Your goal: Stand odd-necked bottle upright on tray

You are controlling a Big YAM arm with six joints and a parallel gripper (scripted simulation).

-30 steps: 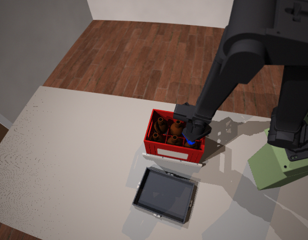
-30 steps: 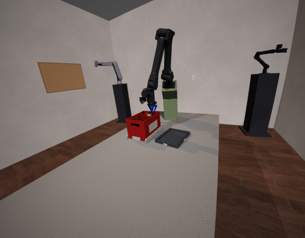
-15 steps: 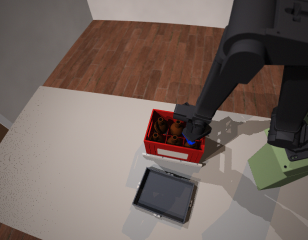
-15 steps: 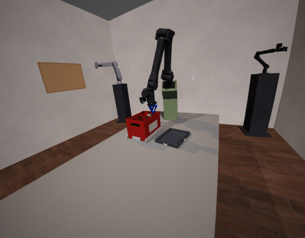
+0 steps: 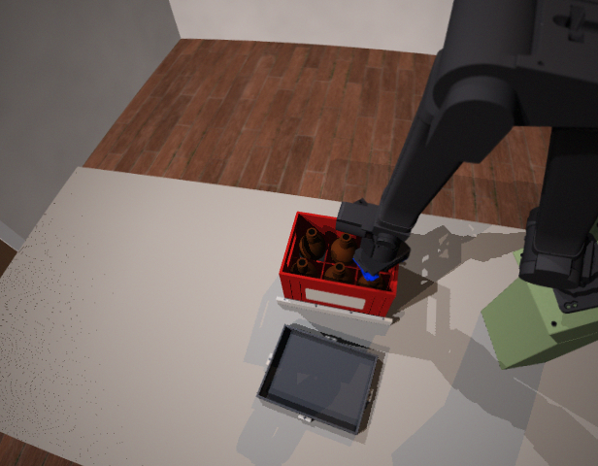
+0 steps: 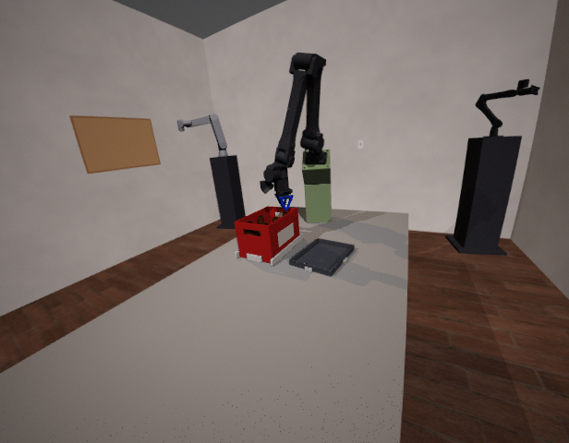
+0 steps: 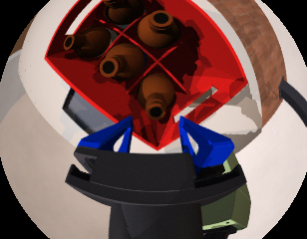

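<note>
The crate is 8 cm ahead of my hand, 6 cm to the right of it and 11 cm below it. Also, from my hand: dark grey tray: 13 cm ahead, 21 cm to the left, 18 cm below; then brown bottle: 17 cm ahead, 3 cm to the right, 10 cm below.
</note>
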